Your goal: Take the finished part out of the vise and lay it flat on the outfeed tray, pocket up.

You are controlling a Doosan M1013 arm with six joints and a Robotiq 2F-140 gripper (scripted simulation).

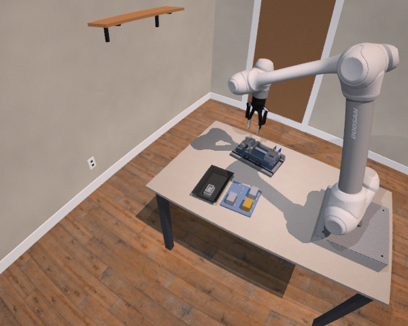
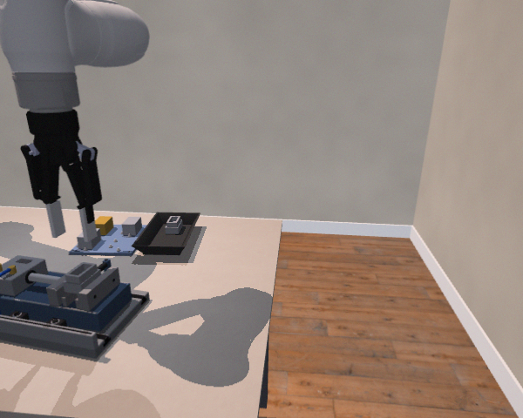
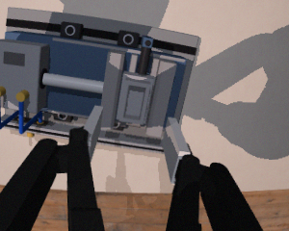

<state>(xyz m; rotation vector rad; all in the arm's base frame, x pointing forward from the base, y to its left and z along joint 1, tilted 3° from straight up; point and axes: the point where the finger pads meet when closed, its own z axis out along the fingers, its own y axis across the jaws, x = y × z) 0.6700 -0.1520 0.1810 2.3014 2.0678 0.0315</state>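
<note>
My hand is 17 cm above the blue vise, 6 cm past it and 1 cm to the right of it. From my hand the other things lie so: blue fixture plate (35 cm to the left, 21 cm below, 13 cm behind); then yellow block (39 cm to the left, 19 cm below, 18 cm behind).
</note>
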